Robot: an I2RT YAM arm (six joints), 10 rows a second.
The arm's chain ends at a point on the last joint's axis. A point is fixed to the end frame.
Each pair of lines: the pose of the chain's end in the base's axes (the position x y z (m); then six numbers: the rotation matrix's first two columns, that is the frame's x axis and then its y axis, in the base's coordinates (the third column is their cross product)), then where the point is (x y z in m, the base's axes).
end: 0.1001 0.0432 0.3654 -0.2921 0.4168 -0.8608 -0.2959 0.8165 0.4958
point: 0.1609 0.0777 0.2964
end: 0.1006 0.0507 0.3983 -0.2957 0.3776 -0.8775 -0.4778 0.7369 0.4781
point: 0.1592 0.0973 0.3348
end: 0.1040 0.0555 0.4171 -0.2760 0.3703 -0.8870 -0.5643 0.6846 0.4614
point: 0.1620 0.1082 0.3579
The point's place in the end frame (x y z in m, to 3 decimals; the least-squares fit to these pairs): 0.056 -0.024 0.077
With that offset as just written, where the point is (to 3 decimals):
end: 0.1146 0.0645 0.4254 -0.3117 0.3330 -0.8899 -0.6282 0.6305 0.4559
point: 0.167 0.122 0.366
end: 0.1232 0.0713 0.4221 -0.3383 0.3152 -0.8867 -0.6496 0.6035 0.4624
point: 0.172 0.131 0.361
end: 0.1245 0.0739 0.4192 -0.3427 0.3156 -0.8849 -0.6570 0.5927 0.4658
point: 0.173 0.134 0.359
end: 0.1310 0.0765 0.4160 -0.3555 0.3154 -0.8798 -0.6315 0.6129 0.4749
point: 0.179 0.135 0.354
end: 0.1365 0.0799 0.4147 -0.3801 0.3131 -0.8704 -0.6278 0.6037 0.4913
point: 0.183 0.139 0.352
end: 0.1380 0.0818 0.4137 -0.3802 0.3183 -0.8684 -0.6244 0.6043 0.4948
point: 0.184 0.141 0.351
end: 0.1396 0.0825 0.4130 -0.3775 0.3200 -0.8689 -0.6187 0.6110 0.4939
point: 0.186 0.142 0.350
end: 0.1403 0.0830 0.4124 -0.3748 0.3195 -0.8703 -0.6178 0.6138 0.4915
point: 0.187 0.142 0.349
